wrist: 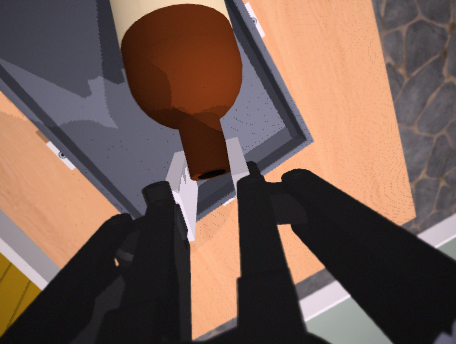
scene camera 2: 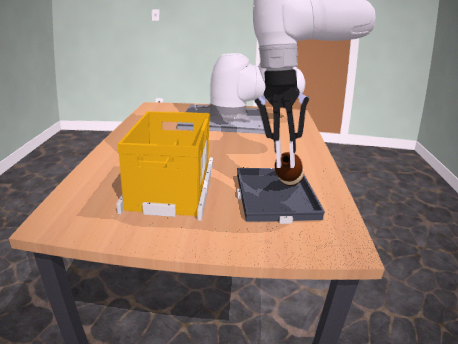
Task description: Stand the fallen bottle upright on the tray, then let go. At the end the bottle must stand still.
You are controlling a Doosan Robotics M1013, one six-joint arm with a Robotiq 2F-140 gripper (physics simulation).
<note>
I see my gripper (scene camera 2: 286, 166), a dark grey tray (scene camera 2: 265, 198), a brown bottle (wrist: 185, 72) and a yellow crate (scene camera 2: 158, 166).
The dark grey tray is seen too in the wrist view (wrist: 70, 82). My gripper also shows in the wrist view (wrist: 211, 164).
</note>
